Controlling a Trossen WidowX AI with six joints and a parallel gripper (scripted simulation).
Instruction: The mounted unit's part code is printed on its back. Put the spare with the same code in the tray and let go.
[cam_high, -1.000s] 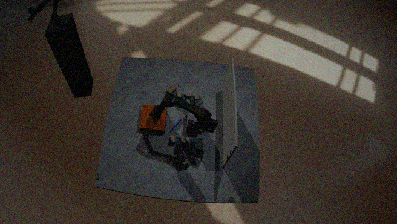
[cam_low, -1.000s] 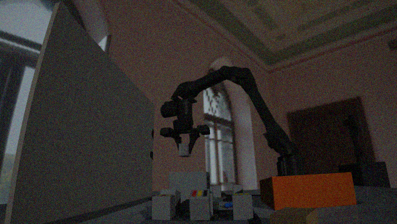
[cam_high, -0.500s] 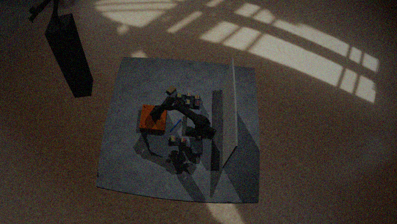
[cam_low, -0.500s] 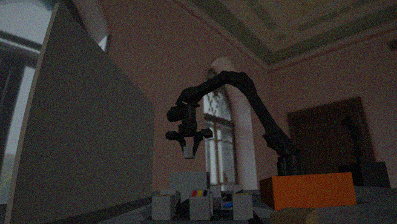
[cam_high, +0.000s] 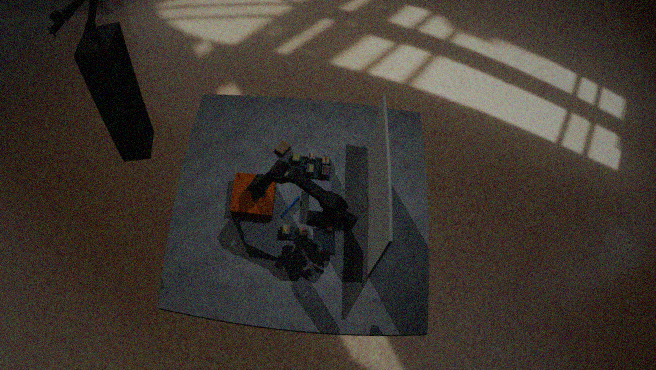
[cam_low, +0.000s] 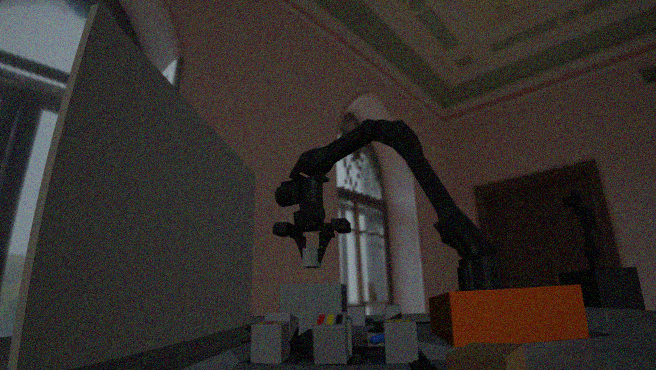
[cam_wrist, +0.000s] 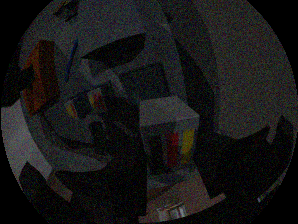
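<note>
Right now my gripper tip is 150 mm above the dark square tray. From my gripper tip the other things lie so: spare block (20 mm above); tall grey panel (240 mm ahead, 150 mm to the left, 70 mm above); mounted unit (200 mm to the left, 100 mm below).
</note>
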